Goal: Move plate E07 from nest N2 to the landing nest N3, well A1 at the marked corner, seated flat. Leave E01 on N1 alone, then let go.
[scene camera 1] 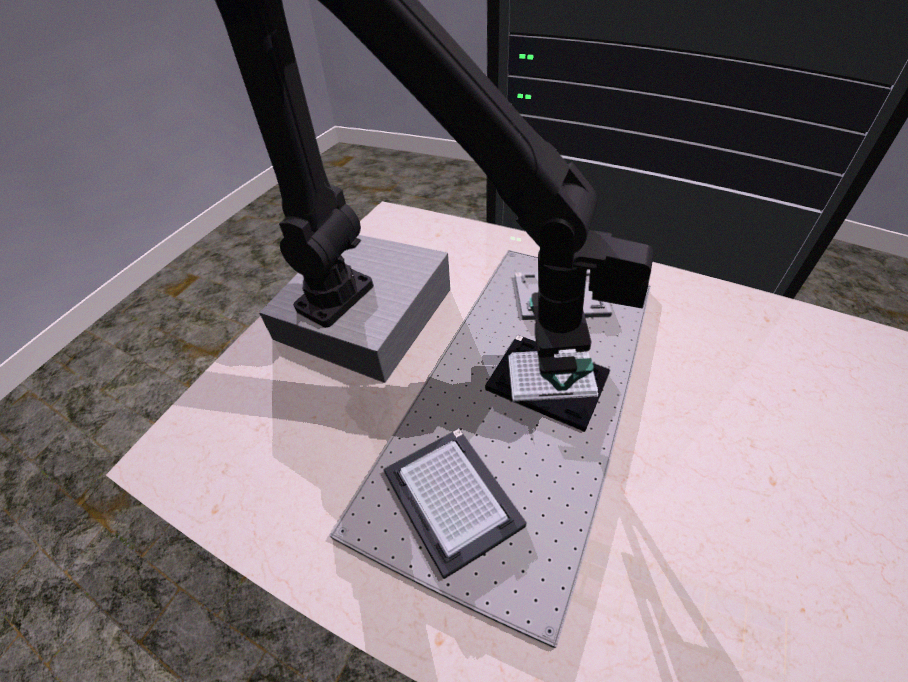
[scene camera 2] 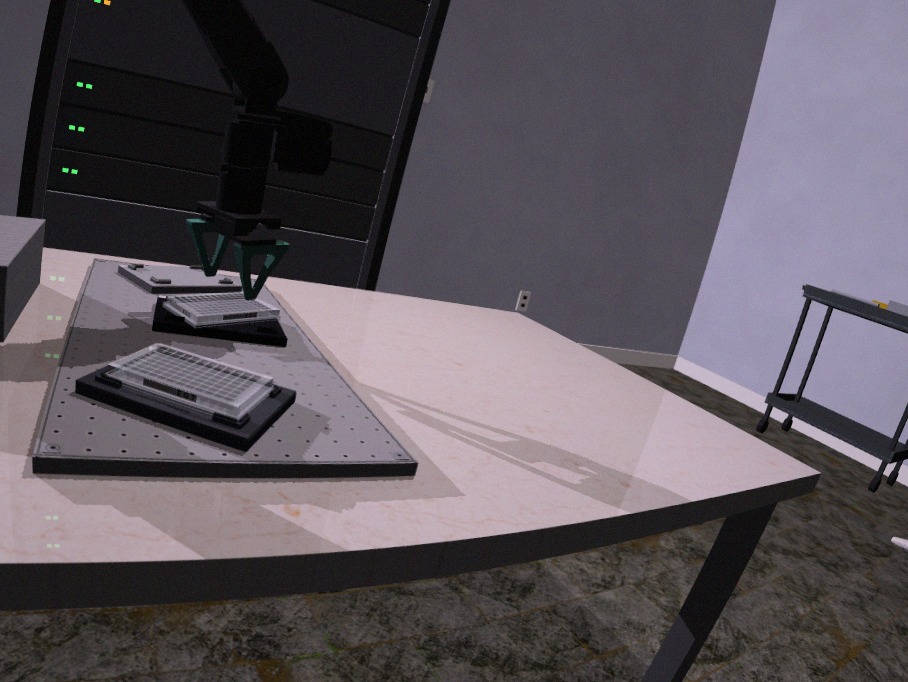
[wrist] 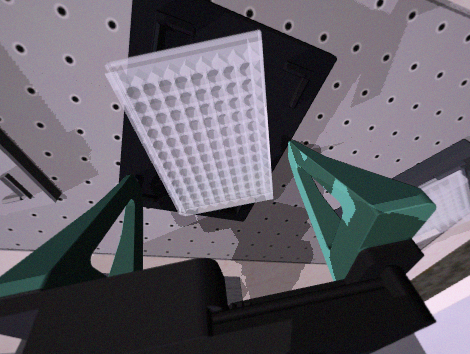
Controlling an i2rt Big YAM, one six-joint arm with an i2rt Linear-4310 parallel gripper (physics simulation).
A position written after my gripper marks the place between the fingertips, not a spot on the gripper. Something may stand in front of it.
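Note:
Gripper open, holding nothing; my gripper appears in scene camera 2 [scene camera 2: 229, 287], in scene camera 1 [scene camera 1: 557, 363] and in the wrist view [wrist: 212, 164]. Also present: a perforated baseplate [scene camera 2: 327, 422], visible in the wrist view [wrist: 388, 103] too.

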